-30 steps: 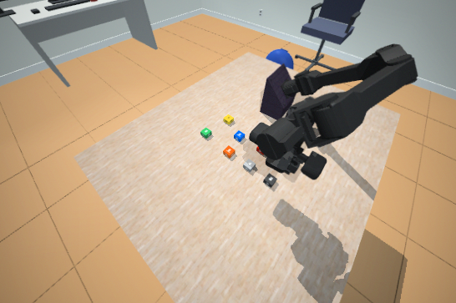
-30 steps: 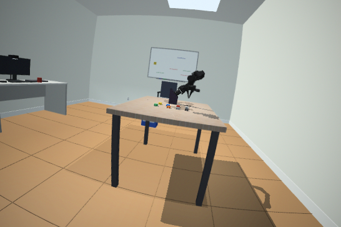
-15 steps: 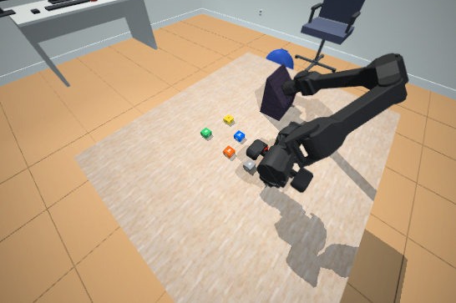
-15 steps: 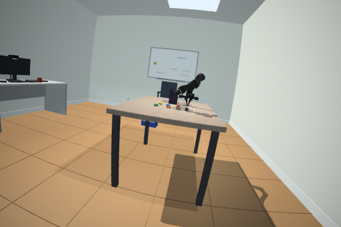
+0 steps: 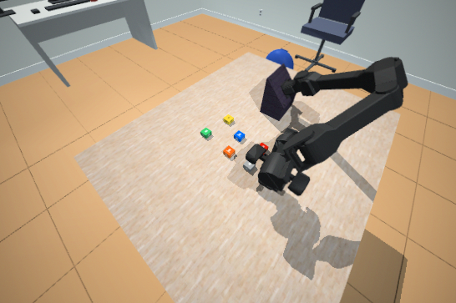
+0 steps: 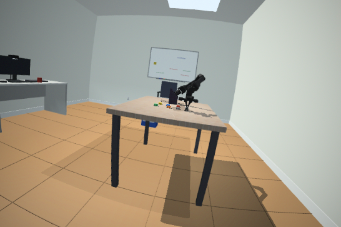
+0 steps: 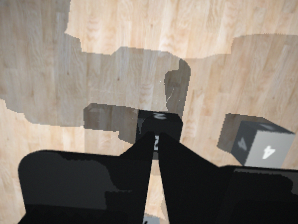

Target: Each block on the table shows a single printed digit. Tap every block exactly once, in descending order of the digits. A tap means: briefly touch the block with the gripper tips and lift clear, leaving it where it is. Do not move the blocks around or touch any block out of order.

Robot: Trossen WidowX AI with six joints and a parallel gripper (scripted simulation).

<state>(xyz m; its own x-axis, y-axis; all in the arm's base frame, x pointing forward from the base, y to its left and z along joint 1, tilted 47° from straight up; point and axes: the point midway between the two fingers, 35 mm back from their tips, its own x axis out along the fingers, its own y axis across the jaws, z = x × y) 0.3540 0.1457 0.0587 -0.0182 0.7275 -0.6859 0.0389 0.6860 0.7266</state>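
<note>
Right now the black block is 1 cm below my gripper tip. Also, from my gripper tip: red block marked 3: 10 cm behind, 9 cm to the right, 1 cm below; white block: 12 cm behind, 1 cm below; grey block marked 4: 9 cm to the right, 1 cm below, 1 cm behind.
</note>
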